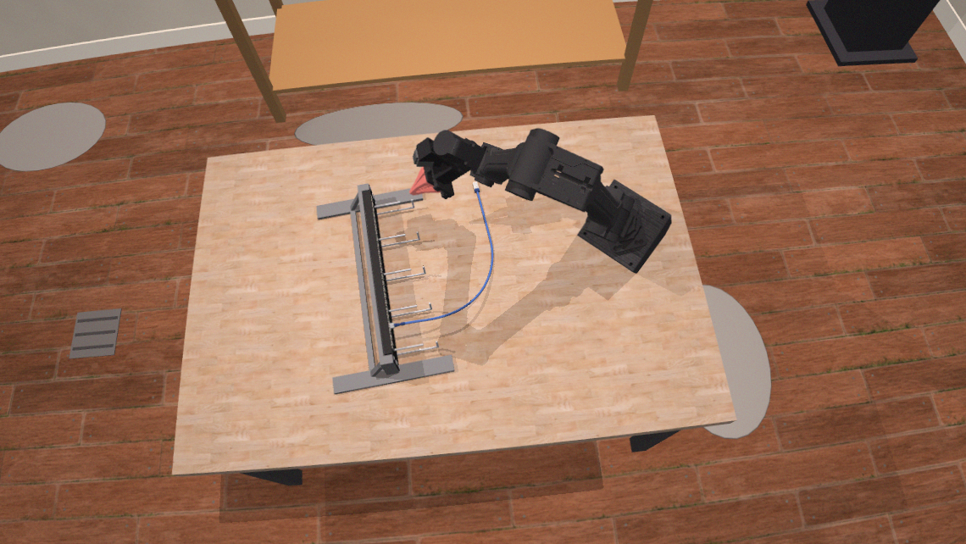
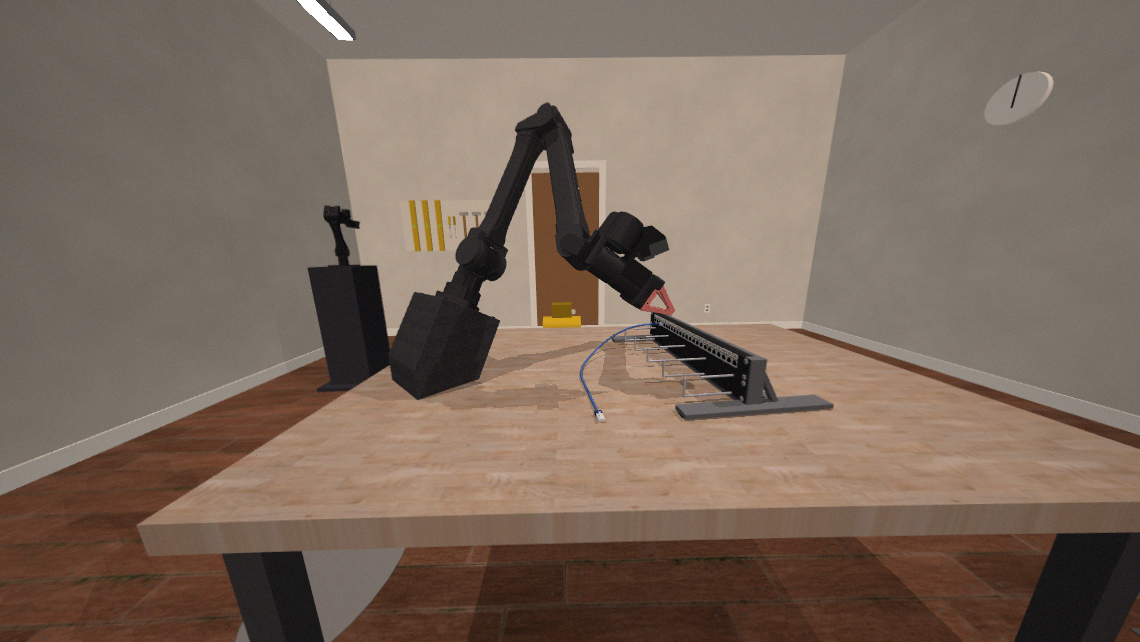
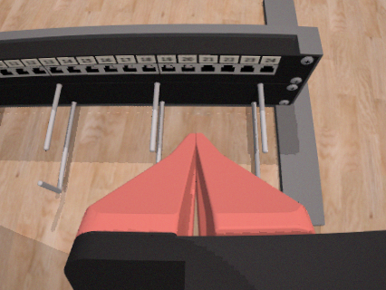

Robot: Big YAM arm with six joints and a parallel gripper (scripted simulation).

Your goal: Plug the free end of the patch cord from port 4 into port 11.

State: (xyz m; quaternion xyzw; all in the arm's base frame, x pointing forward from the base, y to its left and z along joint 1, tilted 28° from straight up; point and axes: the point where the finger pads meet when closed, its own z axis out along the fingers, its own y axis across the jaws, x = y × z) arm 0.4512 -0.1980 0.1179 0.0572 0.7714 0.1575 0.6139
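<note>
My hand is 16 cm past the white plug, 11 cm to the left of it and 17 cm above it.
</note>
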